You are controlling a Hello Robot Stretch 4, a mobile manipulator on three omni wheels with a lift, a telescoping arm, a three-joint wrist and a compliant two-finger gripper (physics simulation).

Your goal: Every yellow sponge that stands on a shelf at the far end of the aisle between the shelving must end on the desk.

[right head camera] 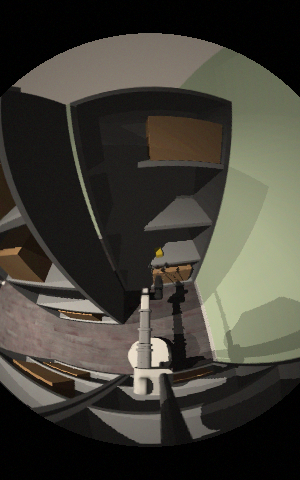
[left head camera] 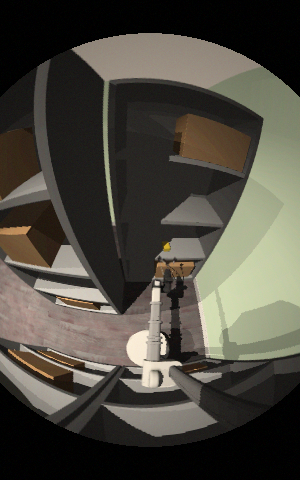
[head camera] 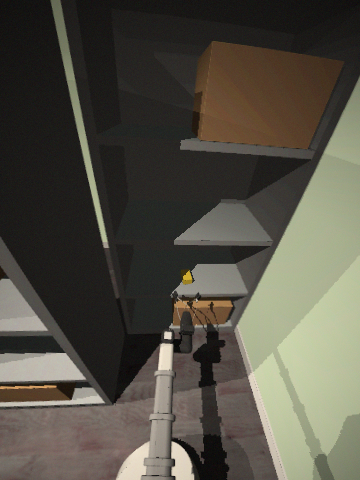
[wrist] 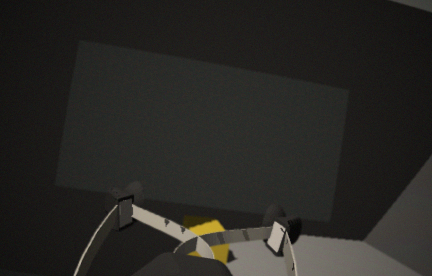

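Note:
A yellow sponge stands on a low shelf of the far unit, near the edge of the shadow on it. My gripper is open, its fingertips well apart, at the front of that shelf. The sponge shows beyond the fingers in the wrist view, partly hidden behind their crossing strips and the gripper body. The desk does not show in these views.
A cardboard box stands on the bottom shelf under the sponge's shelf. Another shelf board is above it, and a large box stands higher. A green wall is on the right, a dark shelving side panel on the left.

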